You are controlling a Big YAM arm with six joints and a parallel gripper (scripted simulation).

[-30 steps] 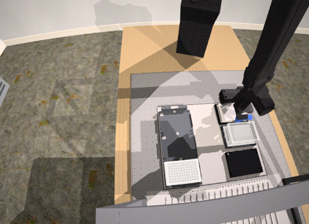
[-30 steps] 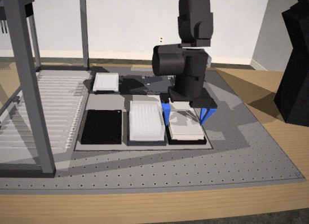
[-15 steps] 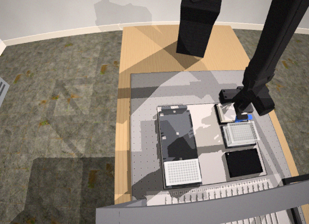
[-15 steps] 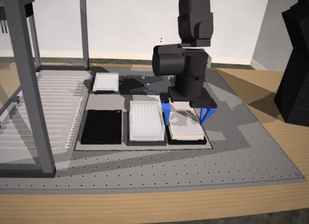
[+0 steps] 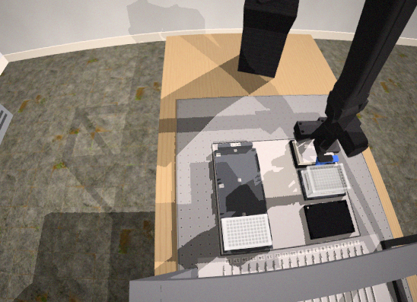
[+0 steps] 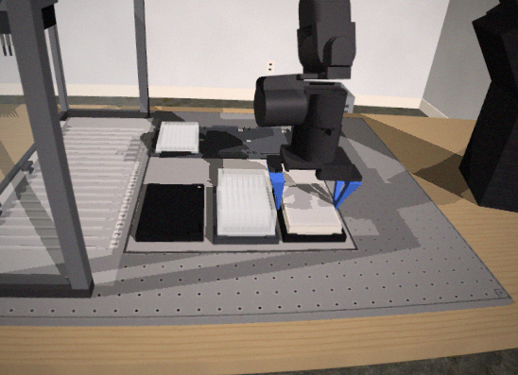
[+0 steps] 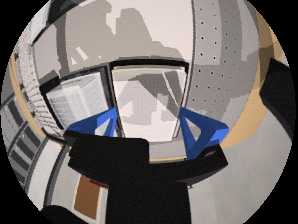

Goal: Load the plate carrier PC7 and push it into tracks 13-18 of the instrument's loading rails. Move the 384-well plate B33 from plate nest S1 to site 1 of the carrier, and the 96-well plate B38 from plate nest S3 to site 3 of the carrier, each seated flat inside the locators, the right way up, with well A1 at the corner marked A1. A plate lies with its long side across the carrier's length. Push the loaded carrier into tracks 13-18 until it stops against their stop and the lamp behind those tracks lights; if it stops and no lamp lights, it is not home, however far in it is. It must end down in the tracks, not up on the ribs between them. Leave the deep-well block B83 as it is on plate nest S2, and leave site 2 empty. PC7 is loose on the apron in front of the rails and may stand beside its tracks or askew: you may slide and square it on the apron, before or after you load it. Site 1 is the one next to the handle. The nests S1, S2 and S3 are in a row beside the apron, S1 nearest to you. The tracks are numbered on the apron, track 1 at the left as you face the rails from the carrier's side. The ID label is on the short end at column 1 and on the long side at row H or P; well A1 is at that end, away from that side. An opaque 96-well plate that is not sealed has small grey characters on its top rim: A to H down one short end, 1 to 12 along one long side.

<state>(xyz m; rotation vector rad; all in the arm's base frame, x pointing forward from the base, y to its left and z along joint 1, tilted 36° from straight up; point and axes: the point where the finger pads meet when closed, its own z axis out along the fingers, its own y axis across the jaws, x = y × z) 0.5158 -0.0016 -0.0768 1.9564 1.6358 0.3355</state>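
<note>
Right now the nest S1 is 20 mm below my hand. The rest, counted from my hand: white 96-well plate B38: 300 mm to the right, 150 mm ahead, 10 mm below; then nest S3: 210 mm ahead, 60 mm to the right, 20 mm below; then dark plate carrier PC7: 280 mm to the right, 50 mm ahead, 10 mm below.
</note>
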